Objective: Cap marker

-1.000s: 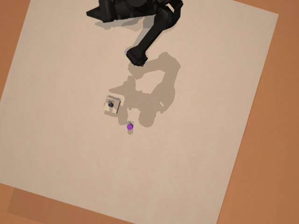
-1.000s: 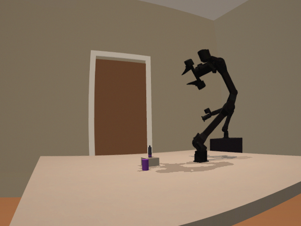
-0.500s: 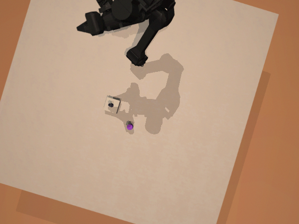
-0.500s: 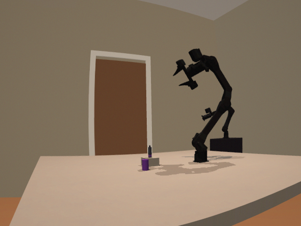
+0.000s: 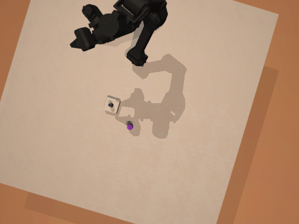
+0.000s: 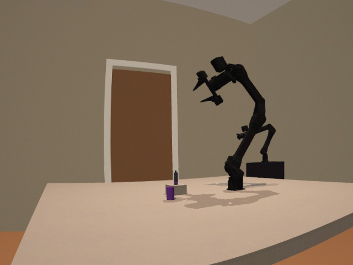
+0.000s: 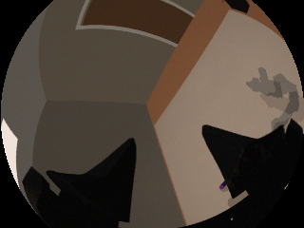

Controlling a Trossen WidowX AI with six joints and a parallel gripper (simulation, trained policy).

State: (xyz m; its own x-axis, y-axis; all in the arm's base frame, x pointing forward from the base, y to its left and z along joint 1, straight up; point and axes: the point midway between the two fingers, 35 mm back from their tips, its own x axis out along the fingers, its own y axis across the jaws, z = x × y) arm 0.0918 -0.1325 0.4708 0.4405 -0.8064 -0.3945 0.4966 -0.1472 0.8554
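Now: the purple cap 43 cm below my gripper tip, 25 cm ahead of it and 22 cm to the left of it. Also, from my gripper tip: holder block 44 cm below, 17 cm ahead, 10 cm to the left; then dark marker 38 cm below, 17 cm ahead, 10 cm to the left.
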